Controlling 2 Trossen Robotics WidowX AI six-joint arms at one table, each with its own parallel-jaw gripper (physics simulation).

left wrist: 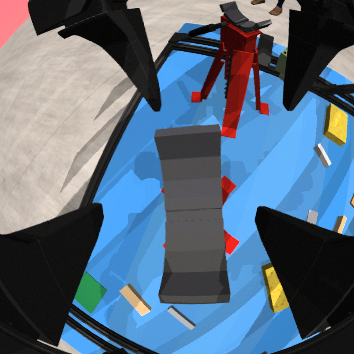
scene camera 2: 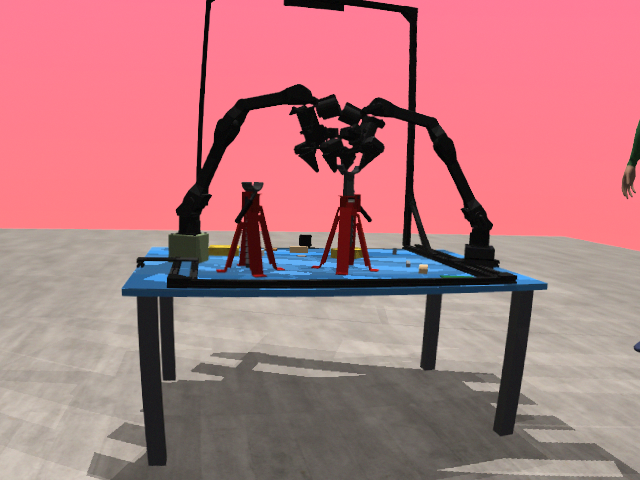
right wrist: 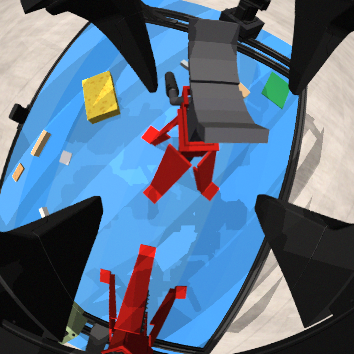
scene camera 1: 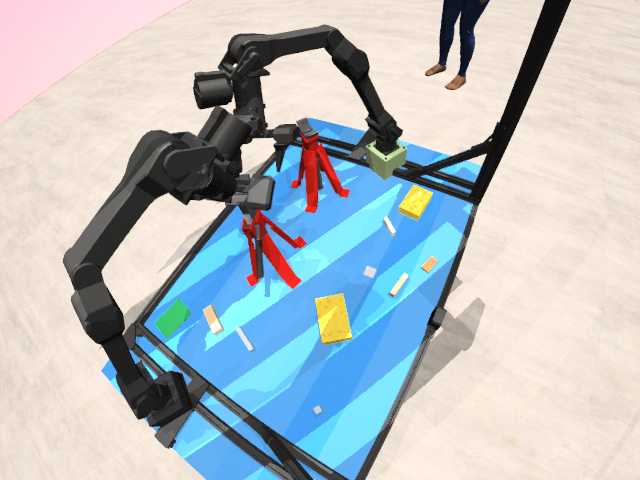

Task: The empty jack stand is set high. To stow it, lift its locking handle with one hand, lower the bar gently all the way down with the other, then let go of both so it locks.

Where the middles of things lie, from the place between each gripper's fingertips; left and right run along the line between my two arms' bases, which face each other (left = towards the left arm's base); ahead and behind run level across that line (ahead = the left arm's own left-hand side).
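Scene:
Green block (scene camera 1: 176, 315), counted from my left hand: far below, far to the left of it, a fair way ahead of it. Counted from my right hand, the block is a fair way ahead, far to the left and far below.

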